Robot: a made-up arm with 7 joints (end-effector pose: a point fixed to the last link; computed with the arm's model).
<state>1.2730 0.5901 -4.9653 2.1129 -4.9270 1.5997 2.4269</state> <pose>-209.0 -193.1 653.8 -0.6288 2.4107 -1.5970</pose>
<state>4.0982 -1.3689 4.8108 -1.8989 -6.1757 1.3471 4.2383</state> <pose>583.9 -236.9 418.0 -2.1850 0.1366 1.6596</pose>
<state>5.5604 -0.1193 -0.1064 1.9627 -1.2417 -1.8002 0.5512</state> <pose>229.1 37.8 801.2 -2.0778 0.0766 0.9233</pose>
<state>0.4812 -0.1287 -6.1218 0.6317 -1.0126 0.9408 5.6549</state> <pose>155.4 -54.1 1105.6 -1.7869 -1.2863 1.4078</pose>
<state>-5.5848 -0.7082 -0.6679 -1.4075 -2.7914 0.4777 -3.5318</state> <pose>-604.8 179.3 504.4 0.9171 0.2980 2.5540</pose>
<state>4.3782 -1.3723 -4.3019 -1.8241 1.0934 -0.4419 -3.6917</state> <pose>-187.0 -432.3 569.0 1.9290 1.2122 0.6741</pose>
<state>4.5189 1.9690 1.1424 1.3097 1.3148 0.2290 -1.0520</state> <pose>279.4 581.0 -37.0 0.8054 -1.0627 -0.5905</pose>
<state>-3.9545 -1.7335 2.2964 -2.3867 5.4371 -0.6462 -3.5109</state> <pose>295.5 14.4 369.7 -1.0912 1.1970 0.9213</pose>
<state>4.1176 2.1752 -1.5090 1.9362 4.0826 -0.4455 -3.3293</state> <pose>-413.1 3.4 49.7 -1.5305 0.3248 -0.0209</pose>
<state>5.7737 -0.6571 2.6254 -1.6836 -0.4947 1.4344 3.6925</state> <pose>-167.9 16.8 961.9 -2.6882 -0.8035 -0.1553</pose>
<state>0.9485 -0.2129 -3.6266 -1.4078 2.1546 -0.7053 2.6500</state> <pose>208.1 -106.4 995.4 0.8155 -2.6430 -1.2689</pose>
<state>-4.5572 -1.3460 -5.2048 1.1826 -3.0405 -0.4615 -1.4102</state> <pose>-270.8 606.1 608.6 0.5031 1.9415 0.3613</pose>
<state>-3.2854 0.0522 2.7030 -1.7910 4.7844 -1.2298 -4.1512</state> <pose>-203.7 -279.6 737.7 -1.0798 -1.0228 -0.7983</pose>
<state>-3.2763 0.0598 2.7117 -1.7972 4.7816 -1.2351 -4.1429</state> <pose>-210.7 -276.2 734.3 -1.0852 -1.0234 -0.8123</pose>
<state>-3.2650 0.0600 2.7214 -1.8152 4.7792 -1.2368 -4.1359</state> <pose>-214.9 -271.1 729.1 -1.0879 -1.0201 -0.8363</pose>
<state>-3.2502 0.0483 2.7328 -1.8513 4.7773 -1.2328 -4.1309</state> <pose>-214.4 -263.7 721.0 -1.0868 -1.0105 -0.8756</pose>
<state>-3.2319 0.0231 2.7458 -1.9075 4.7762 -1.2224 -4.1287</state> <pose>-208.1 -253.6 709.9 -1.0810 -0.9942 -0.9318</pose>
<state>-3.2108 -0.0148 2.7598 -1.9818 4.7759 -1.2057 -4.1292</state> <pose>-196.0 -241.4 695.7 -1.0711 -0.9715 -1.0030</pose>
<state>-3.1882 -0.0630 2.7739 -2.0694 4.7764 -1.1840 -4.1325</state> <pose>-178.6 -227.9 678.9 -1.0579 -0.9439 -1.0847</pose>
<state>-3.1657 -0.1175 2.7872 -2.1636 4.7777 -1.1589 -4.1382</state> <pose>-157.4 -214.3 660.3 -1.0426 -0.9131 -1.1709</pose>
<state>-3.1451 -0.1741 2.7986 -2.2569 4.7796 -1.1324 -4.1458</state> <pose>-134.3 -201.7 641.0 -1.0267 -0.8814 -1.2547</pose>
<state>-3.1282 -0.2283 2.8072 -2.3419 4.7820 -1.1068 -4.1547</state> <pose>-111.2 -191.1 622.6 -1.0110 -0.8512 -1.3290</pose>
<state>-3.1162 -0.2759 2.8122 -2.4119 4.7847 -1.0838 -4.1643</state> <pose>-90.6 -183.0 606.6 -0.9969 -0.8244 -1.3883</pose>
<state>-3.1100 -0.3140 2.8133 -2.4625 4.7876 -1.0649 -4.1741</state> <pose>-74.0 -177.8 594.4 -0.9850 -0.8023 -1.4287</pose>
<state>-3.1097 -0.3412 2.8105 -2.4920 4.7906 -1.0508 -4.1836</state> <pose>-62.1 -175.3 586.8 -0.9758 -0.7858 -1.4488</pose>
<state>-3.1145 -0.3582 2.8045 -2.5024 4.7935 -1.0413 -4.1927</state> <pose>-54.7 -175.3 583.7 -0.9693 -0.7748 -1.4510</pose>
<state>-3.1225 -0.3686 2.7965 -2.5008 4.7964 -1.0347 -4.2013</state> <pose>-50.0 -176.7 583.5 -0.9644 -0.7673 -1.4418</pose>
